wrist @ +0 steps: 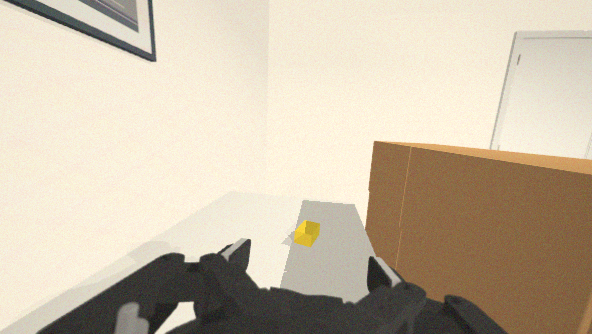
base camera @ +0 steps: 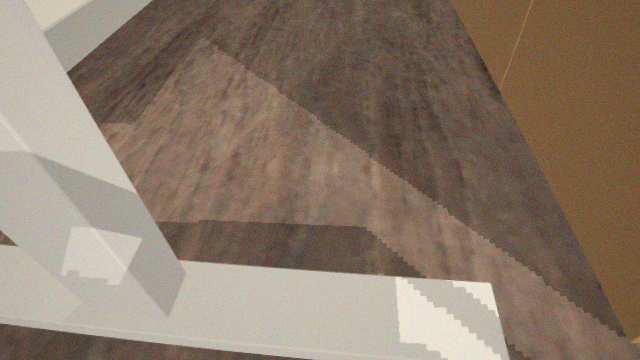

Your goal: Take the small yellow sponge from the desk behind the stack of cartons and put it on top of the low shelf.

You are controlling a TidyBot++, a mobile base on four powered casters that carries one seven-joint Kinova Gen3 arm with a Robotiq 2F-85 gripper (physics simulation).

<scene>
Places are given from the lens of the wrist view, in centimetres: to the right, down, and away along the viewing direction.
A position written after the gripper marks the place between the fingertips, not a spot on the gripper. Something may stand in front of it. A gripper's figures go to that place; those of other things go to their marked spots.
gripper (wrist: 307, 260): 1, 7, 14
stack of brown cartons (wrist: 498, 228): 31, 9, 31
white desk (wrist: 336, 265): 12, 30, 60
The marked spots on the stack of brown cartons and the white desk are 40 cm apart.
</scene>
